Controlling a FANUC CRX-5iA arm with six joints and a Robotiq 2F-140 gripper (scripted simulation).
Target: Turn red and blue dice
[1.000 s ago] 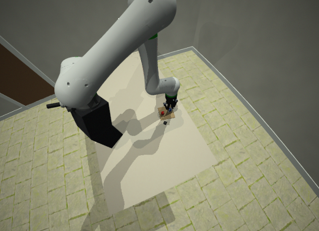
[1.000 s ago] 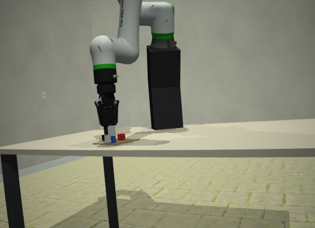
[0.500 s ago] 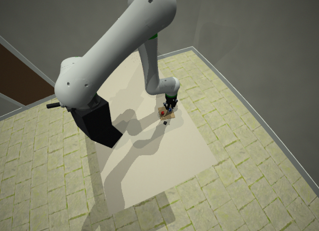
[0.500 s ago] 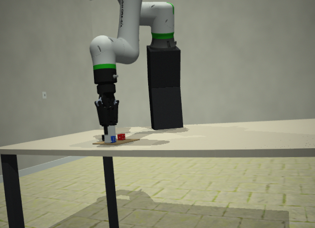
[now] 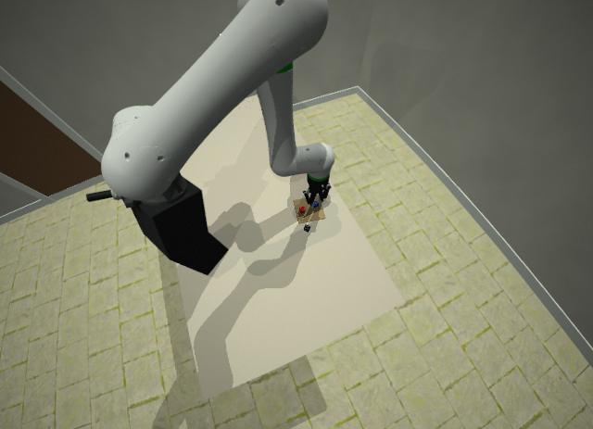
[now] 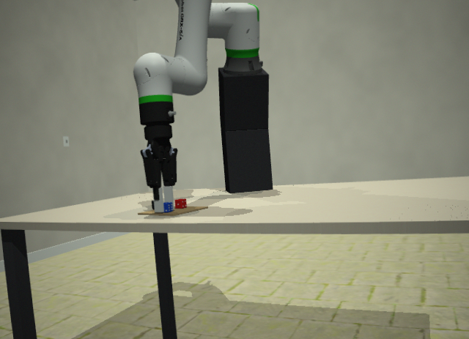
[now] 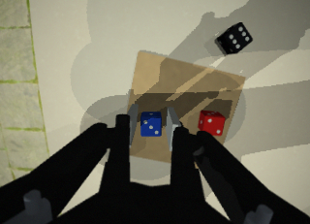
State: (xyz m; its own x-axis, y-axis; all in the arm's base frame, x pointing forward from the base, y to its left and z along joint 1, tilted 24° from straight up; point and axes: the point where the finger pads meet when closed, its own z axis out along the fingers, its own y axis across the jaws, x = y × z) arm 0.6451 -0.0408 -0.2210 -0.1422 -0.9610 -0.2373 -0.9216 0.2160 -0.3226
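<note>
Now: hand 2 cm above the blue die and 1 cm to the right of it. The rest, counted from my hand: red die: 7 cm behind, 2 cm below, 1 cm to the left; then black die: 10 cm behind, 9 cm to the right, 3 cm below; then brown mat: 4 cm below, 4 cm behind, 1 cm to the left.
</note>
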